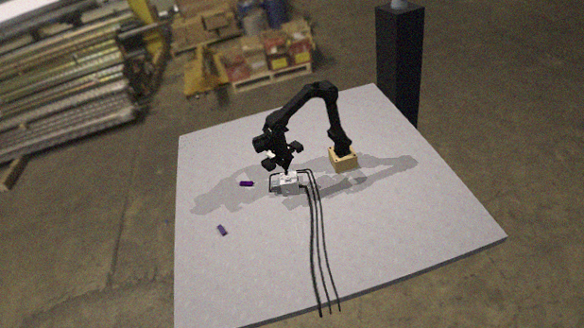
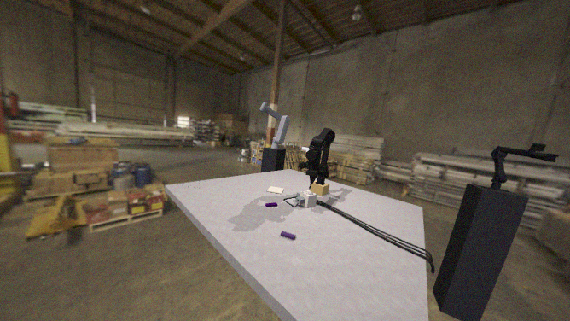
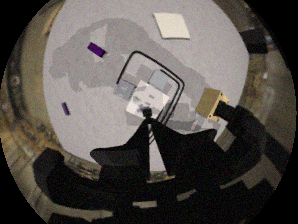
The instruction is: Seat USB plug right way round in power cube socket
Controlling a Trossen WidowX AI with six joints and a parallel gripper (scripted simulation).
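My gripper tip is 2 cm above the USB plug. Also, from my gripper tip: white card 28 cm to the right, 13 cm below, 6 cm behind.
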